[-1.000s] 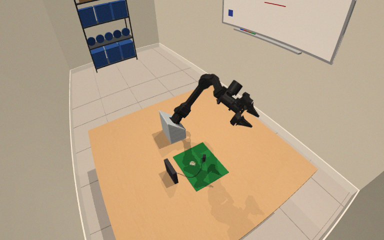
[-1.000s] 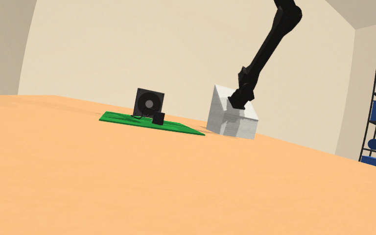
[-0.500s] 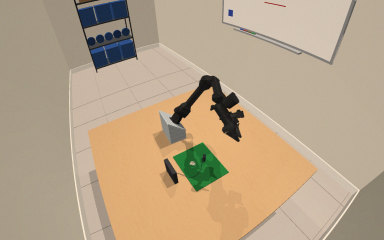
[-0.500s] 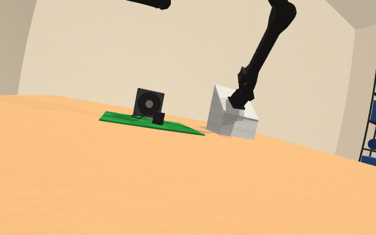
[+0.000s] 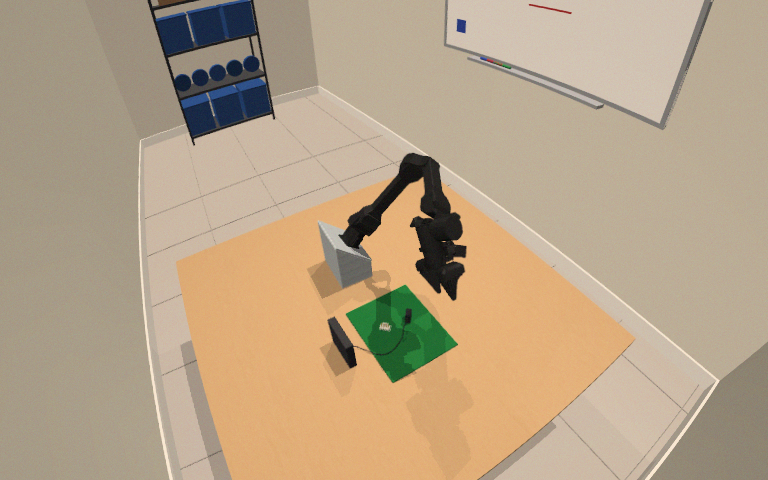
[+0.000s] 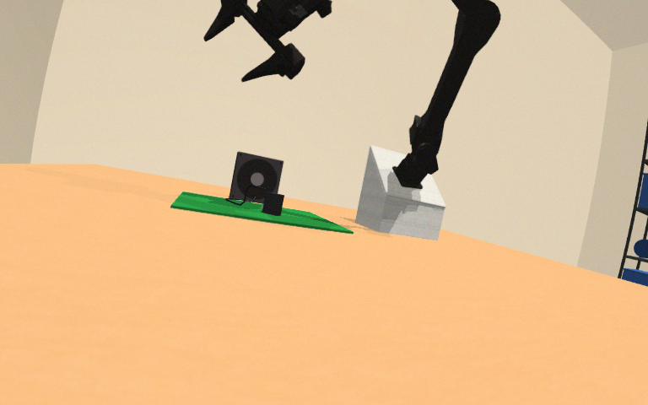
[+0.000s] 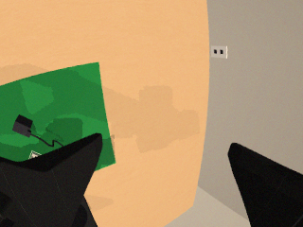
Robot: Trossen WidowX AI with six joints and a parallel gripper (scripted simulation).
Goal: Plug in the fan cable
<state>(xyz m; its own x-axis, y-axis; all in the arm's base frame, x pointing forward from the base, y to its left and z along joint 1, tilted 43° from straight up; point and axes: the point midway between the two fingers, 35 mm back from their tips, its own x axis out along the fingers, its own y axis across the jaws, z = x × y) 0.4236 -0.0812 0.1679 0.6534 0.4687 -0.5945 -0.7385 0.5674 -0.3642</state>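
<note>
Now: gripper tip 22 cm above the black fan cable plug, 14 cm past it and 2 cm to the left of it. The rest, counted from my gripper tip: black fan 25 cm to the right, 19 cm below, 15 cm behind; then fan header 25 cm below, 15 cm behind, 10 cm to the right; then green board 26 cm below, 12 cm behind, 7 cm to the right.
</note>
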